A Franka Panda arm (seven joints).
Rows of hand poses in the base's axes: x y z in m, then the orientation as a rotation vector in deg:
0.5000, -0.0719, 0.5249, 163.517, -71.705, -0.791
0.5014, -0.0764, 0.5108, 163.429, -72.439, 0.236
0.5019, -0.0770, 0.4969, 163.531, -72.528, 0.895
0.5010, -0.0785, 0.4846, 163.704, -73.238, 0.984
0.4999, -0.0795, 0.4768, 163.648, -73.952, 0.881
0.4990, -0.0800, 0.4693, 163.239, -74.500, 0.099
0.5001, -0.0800, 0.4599, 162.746, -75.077, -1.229
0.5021, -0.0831, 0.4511, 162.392, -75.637, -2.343
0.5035, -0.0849, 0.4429, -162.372, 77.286, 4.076
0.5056, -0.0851, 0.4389, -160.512, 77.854, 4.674
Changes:
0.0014, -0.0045, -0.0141, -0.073, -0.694, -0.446
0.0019, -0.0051, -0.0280, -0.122, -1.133, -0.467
0.0010, -0.0066, -0.0403, 0.262, -1.367, -0.838
-0.0001, -0.0076, -0.0481, 0.506, -1.407, -1.271
-0.0010, -0.0081, -0.0556, 0.567, -0.895, -1.703
0.0001, -0.0081, -0.0650, 0.717, -0.041, -2.179
0.0021, -0.0112, -0.0738, 0.931, 0.638, -2.607
0.0035, -0.0130, -0.0820, 2.250, 1.246, -3.583
0.0056, -0.0132, -0.0860, 3.702, 1.040, -4.437

